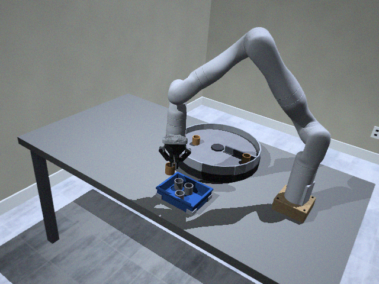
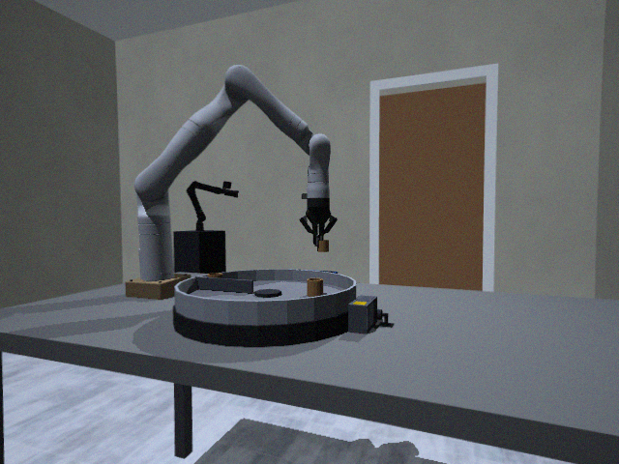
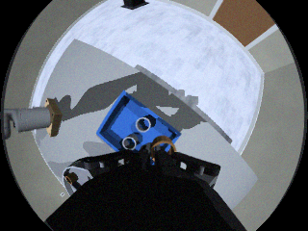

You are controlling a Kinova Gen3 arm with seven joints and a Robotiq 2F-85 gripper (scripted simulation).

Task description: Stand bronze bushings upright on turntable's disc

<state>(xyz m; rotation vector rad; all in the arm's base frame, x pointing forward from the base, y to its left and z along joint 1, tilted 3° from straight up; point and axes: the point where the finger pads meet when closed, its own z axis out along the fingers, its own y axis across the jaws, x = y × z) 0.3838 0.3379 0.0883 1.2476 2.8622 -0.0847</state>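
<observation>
My hand is 80 mm short of the turntable disc, 380 mm to the left of it and 110 mm above it.
</observation>
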